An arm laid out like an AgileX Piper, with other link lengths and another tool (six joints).
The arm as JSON. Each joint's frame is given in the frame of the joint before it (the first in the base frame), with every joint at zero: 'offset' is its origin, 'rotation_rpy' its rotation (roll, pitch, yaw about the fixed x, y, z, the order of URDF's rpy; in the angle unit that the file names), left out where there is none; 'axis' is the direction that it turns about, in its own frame. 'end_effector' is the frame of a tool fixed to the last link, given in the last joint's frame.
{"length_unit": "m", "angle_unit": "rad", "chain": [
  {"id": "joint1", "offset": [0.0, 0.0, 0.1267], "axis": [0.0, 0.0, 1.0]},
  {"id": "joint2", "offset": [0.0, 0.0, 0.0], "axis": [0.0, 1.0, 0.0]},
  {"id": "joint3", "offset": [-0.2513, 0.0, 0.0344], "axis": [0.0, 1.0, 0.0]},
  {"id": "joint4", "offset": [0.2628, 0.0, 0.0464], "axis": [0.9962, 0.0, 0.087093]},
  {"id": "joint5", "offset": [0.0, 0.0, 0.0], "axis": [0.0, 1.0, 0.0]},
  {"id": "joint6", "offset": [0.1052, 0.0, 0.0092], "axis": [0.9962, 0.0, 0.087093]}
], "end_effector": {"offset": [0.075, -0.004, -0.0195], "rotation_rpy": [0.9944, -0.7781, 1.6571]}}
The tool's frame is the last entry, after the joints.
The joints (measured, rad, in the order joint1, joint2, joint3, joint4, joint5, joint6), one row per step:
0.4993, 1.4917, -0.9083, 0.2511, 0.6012, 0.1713
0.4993, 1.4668, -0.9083, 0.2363, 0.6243, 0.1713
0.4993, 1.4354, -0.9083, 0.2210, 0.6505, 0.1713
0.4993, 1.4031, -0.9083, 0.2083, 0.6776, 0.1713
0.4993, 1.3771, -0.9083, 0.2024, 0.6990, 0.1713
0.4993, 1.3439, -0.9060, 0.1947, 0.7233, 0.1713
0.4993, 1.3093, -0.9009, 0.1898, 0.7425, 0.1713
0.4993, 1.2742, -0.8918, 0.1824, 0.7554, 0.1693
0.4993, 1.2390, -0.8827, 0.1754, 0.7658, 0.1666
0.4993, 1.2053, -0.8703, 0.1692, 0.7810, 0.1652
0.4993, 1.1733, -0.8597, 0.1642, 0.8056, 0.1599
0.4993, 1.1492, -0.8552, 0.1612, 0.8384, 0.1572
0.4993, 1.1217, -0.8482, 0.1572, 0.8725, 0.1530
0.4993, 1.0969, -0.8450, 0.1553, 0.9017, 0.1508
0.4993, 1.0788, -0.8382, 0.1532, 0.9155, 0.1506
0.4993, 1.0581, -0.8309, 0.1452, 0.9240, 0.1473
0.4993, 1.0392, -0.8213, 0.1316, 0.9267, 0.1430
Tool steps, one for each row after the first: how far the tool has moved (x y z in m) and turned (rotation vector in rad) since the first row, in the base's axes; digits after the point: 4 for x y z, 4 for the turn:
-0.0027, -0.0027, 0.0062, -0.0080, -0.0072, 0.0118
-0.0060, -0.0058, 0.0142, -0.0150, -0.0177, 0.0239
-0.0096, -0.0088, 0.0223, -0.0203, -0.0272, 0.0343
-0.0129, -0.0108, 0.0288, -0.0212, -0.0335, 0.0406
-0.0172, -0.0137, 0.0364, -0.0227, -0.0424, 0.0477
-0.0216, -0.0164, 0.0437, -0.0208, -0.0535, 0.0526
-0.0258, -0.0196, 0.0499, -0.0209, -0.0690, 0.0587
-0.0297, -0.0227, 0.0561, -0.0201, -0.0869, 0.0645
-0.0350, -0.0263, 0.0602, -0.0224, -0.0955, 0.0698
-0.0415, -0.0303, 0.0635, -0.0289, -0.0966, 0.0798
-0.0481, -0.0339, 0.0661, -0.0368, -0.0870, 0.0885
-0.0554, -0.0381, 0.0686, -0.0464, -0.0779, 0.0987
-0.0614, -0.0412, 0.0718, -0.0511, -0.0728, 0.1058
-0.0653, -0.0435, 0.0730, -0.0537, -0.0715, 0.1085
-0.0682, -0.0465, 0.0749, -0.0596, -0.0806, 0.1137
-0.0700, -0.0500, 0.0757, -0.0704, -0.0938, 0.1197

